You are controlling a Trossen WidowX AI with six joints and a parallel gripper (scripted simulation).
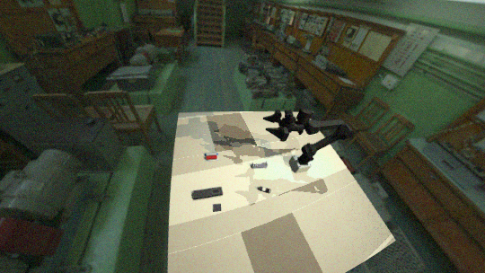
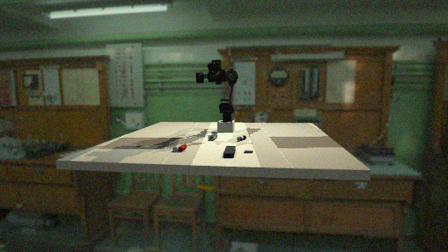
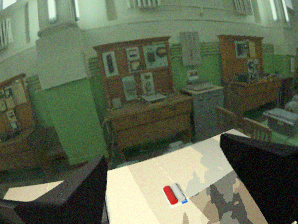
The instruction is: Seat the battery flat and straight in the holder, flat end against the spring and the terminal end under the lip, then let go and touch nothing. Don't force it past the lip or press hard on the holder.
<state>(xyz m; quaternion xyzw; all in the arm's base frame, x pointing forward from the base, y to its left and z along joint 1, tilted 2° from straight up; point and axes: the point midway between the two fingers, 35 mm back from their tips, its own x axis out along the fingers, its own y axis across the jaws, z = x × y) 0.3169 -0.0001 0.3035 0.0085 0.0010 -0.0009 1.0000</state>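
Right now my gripper tip is 70 mm past the battery, 190 mm to the right of it and 350 mm above it. Round my gripper tip: black bar: 260 mm ahead, 220 mm to the left, 350 mm below; black square: 200 mm ahead, 290 mm to the left, 360 mm below.
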